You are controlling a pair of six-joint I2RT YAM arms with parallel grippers.
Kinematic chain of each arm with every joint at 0, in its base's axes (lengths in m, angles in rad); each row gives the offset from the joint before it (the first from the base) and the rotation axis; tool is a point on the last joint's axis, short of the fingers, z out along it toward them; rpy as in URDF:
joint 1: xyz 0 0 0.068 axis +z
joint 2: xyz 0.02 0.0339 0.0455 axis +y
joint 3: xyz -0.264 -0.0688 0 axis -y
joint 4: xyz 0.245 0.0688 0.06 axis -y
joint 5: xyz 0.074 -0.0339 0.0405 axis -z
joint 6: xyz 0.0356 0 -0.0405 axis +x
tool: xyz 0 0 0 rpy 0 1.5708 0
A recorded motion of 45 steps. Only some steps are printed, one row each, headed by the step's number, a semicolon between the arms.
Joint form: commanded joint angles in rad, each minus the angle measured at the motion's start. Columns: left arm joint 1, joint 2, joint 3, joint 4, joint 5, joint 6; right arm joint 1, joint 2, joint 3, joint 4, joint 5, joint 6.
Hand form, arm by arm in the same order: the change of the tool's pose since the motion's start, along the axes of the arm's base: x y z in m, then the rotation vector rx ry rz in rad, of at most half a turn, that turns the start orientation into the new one. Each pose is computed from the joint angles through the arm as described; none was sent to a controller.
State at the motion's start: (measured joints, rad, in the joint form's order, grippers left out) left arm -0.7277 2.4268 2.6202 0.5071 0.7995 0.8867; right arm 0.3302 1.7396 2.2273 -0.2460 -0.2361 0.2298
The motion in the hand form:
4: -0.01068 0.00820 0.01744 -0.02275 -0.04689 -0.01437; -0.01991 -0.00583 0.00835 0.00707 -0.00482 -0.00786
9: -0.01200 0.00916 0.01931 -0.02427 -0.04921 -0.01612; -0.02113 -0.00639 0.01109 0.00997 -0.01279 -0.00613
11: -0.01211 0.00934 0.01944 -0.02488 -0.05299 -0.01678; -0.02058 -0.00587 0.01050 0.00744 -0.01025 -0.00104
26: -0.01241 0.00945 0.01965 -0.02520 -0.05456 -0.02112; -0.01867 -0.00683 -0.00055 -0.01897 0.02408 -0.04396
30: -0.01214 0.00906 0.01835 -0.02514 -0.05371 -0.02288; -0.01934 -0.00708 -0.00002 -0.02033 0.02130 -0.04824
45: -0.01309 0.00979 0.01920 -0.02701 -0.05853 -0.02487; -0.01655 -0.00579 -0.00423 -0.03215 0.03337 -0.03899
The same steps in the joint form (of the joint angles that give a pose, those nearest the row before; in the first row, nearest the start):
4: -0.0010 -0.0369 -0.0061 0.0176 0.0194 0.0026; 0.0041 -0.0600 -0.0311 -0.0215 0.0129 0.0021
9: -0.0012 -0.0432 -0.0105 0.0191 0.0208 0.0015; 0.0035 -0.0572 -0.0178 -0.0234 0.0106 0.0028
11: -0.0010 -0.0433 -0.0108 0.0215 0.0229 0.0029; 0.0039 -0.0554 -0.0170 -0.0257 0.0057 0.0024
26: -0.0011 -0.0429 -0.0101 0.0250 0.0266 -0.0004; 0.0033 -0.0794 -0.0783 -0.0345 0.0438 -0.0209
30: -0.0013 -0.0445 -0.0189 0.0331 0.0274 -0.0026; 0.0037 -0.0810 -0.0781 -0.0347 0.0478 -0.0241
45: -0.0013 -0.0506 -0.0277 0.0407 0.0301 -0.0026; 0.0035 -0.0785 -0.0882 -0.0385 0.0372 -0.0289

